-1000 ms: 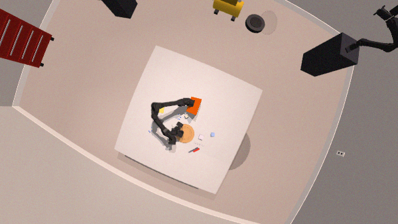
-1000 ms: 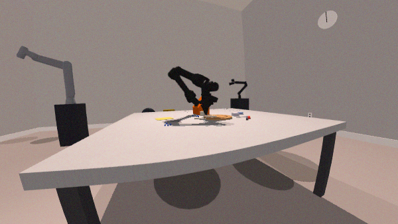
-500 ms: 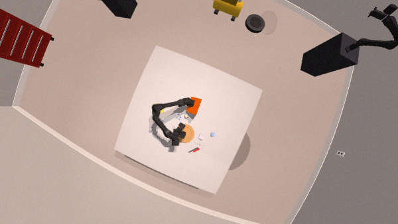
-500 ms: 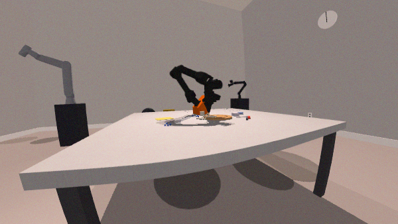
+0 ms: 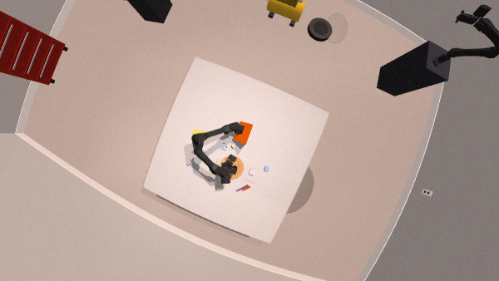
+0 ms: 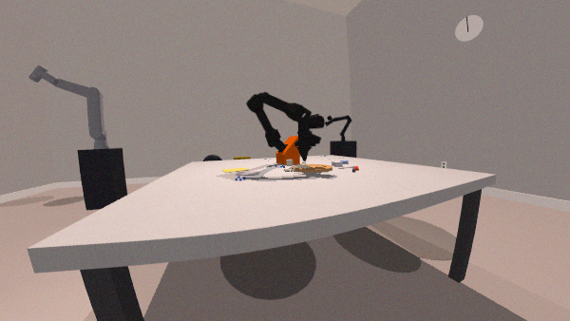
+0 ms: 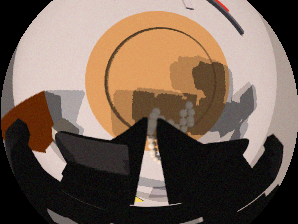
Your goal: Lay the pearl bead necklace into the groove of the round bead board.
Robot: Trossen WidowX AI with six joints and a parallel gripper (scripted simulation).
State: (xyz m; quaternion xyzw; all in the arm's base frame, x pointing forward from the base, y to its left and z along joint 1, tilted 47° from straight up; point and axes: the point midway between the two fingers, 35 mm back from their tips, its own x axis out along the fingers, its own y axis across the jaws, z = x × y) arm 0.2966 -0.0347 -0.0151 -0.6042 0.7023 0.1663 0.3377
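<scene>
Now: the round tan bead board 30 mm to the left of my gripper tip, 30 mm below it and 20 mm ahead of it. From my gripper tip the other things lie so: tool 180 mm to the left, 160 mm ahead, 30 mm below; then white square 200 mm to the left, 30 mm below; then pale blue cube 310 mm to the left, 60 mm behind, 30 mm below.
</scene>
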